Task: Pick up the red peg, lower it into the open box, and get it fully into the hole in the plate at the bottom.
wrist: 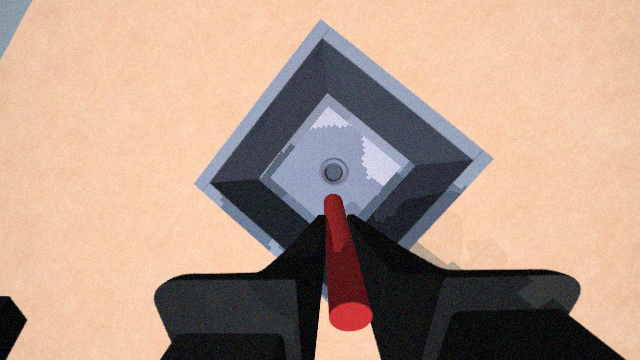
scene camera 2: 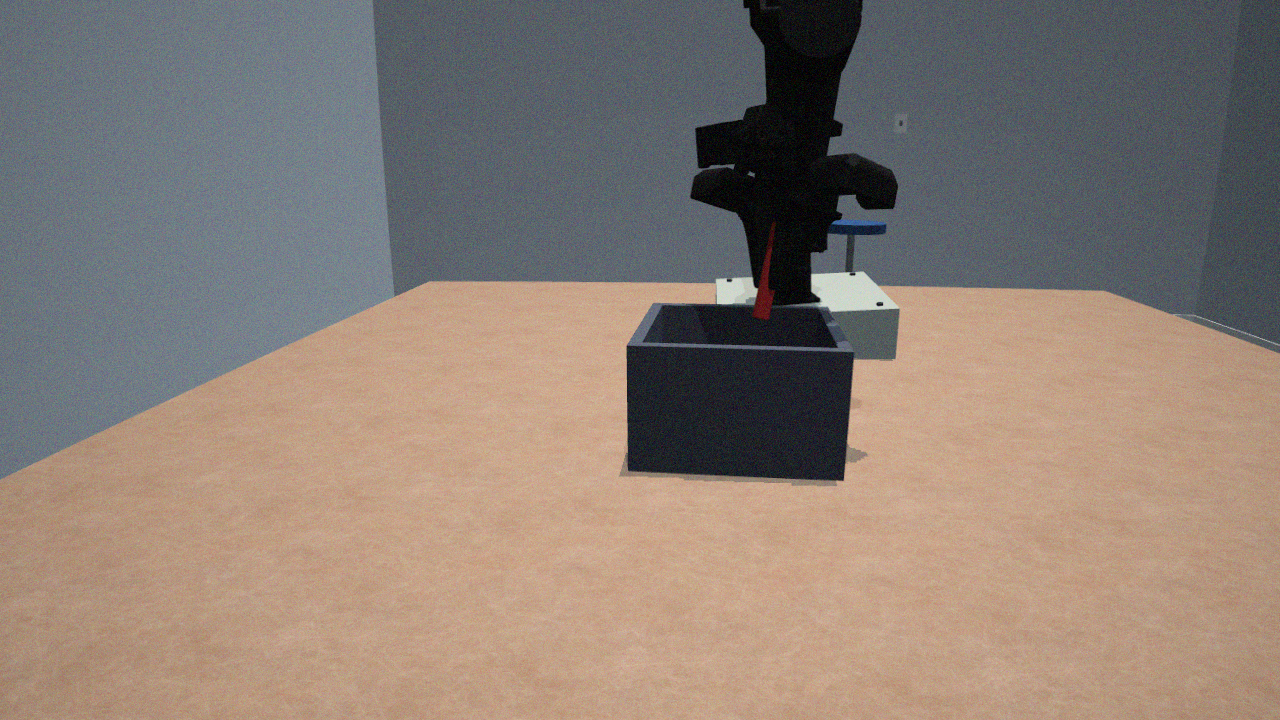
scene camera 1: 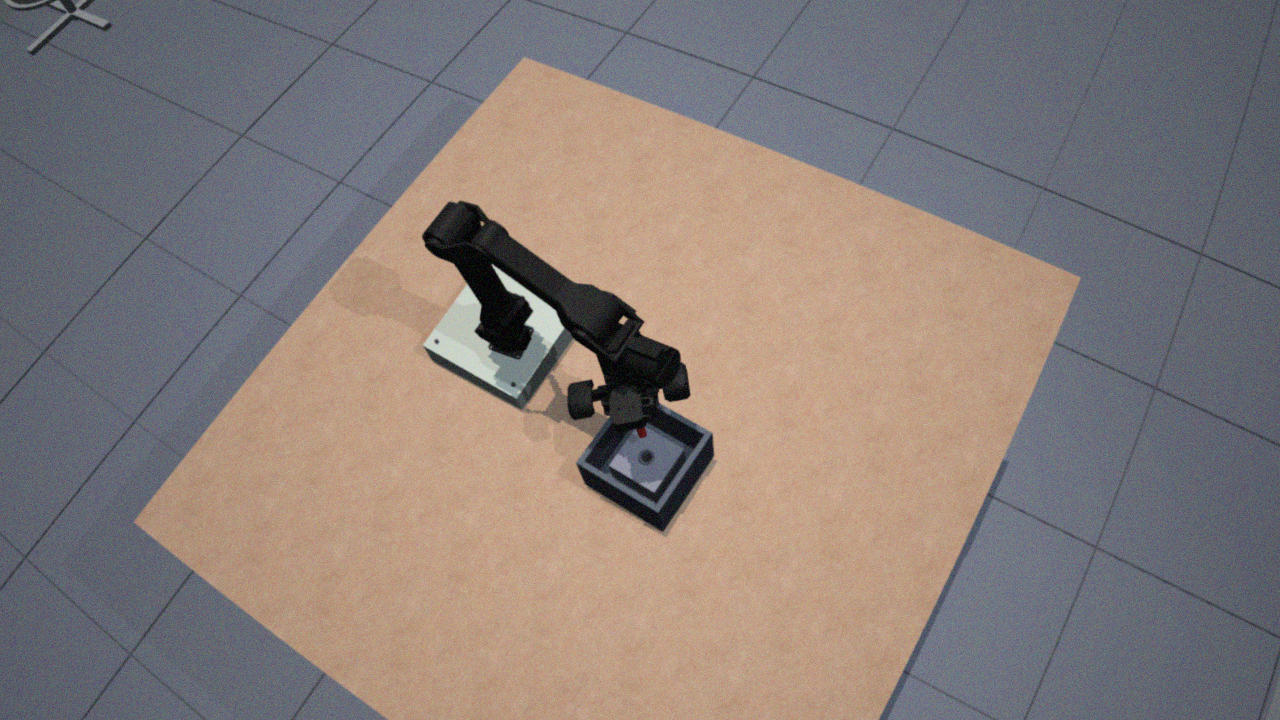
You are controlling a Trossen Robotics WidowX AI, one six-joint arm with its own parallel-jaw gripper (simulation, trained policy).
gripper: wrist 335,221; scene camera 2 766,289; scene camera 1 639,424
dark box: wrist 438,162; scene camera 2; scene camera 1
plate: wrist; scene camera 1; not seen in scene camera 2 (hidden by the dark box)
same spot on plate: (wrist: 365,169) = (scene camera 1: 628,461)
same spot on dark box: (scene camera 2: 711,390) = (scene camera 1: 680,488)
